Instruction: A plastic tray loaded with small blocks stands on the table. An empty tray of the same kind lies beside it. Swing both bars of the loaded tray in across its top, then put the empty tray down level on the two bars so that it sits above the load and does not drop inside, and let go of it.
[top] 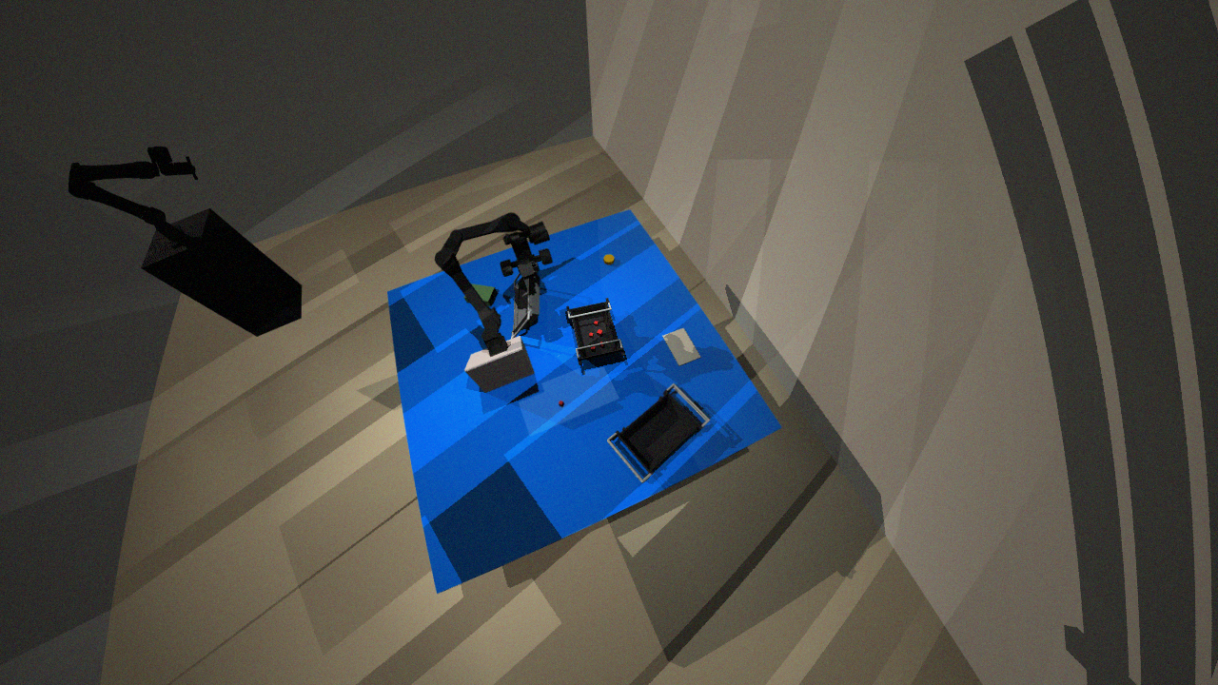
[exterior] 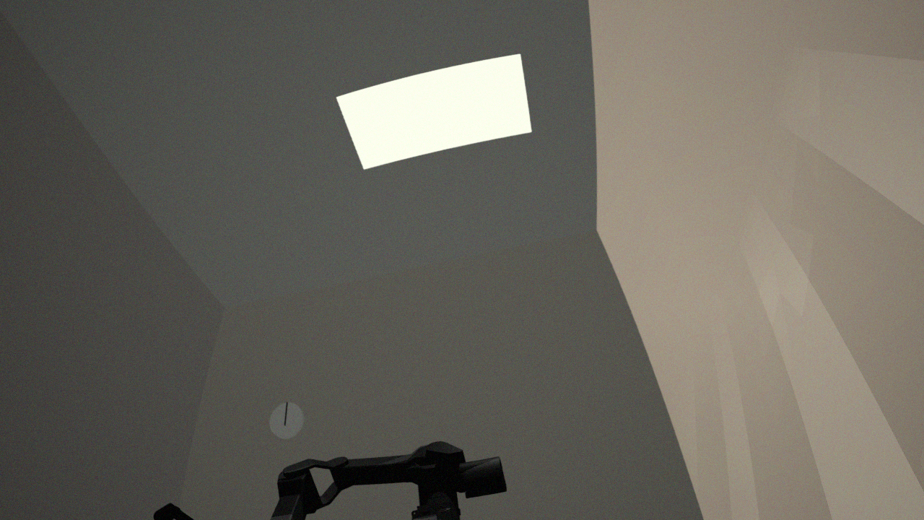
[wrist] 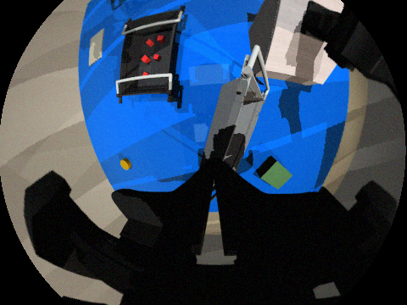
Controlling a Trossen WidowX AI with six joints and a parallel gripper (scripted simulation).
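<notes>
My gripper tip is 7 cm past the tray, 3 cm to the right of it and 14 cm above it. The rest, counted from my gripper tip: pale flat card (45 cm ahead, 44 cm to the right, 21 cm below); yellow disc (39 cm ahead, 11 cm to the left, 20 cm below); green block (23 cm behind, 18 cm to the left, 19 cm below).
</notes>
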